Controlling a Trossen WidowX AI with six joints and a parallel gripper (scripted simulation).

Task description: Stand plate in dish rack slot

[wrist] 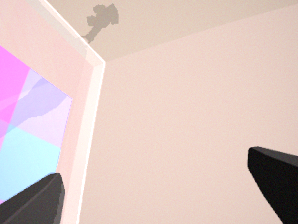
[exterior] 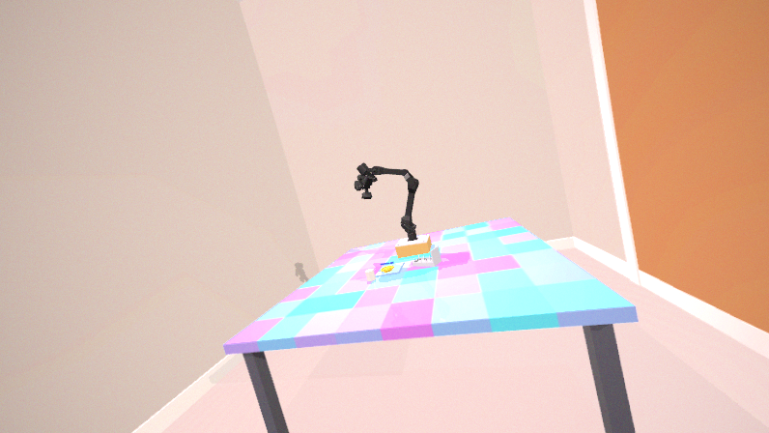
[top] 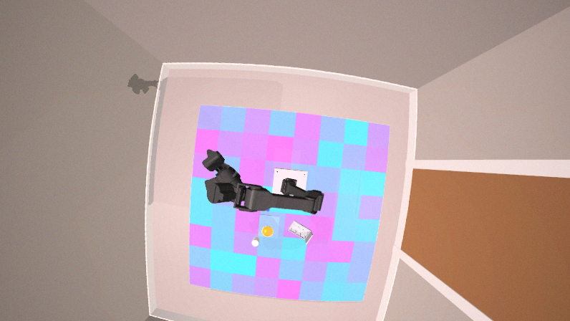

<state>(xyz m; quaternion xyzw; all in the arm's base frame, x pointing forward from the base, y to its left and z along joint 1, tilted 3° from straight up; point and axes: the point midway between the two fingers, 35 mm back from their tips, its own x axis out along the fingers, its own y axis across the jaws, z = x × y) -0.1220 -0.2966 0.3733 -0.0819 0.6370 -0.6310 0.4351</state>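
My gripper tip is now 460 mm short of the yellow plate, 430 mm above it and 180 mm to the right of it. The rest, counted from my gripper tip: small white cup (540 mm ahead, 420 mm below, 110 mm to the left); then blue spoon (440 mm below, 320 mm ahead, 150 mm to the left); then dish rack (450 mm ahead, 420 mm below, 390 mm to the left).
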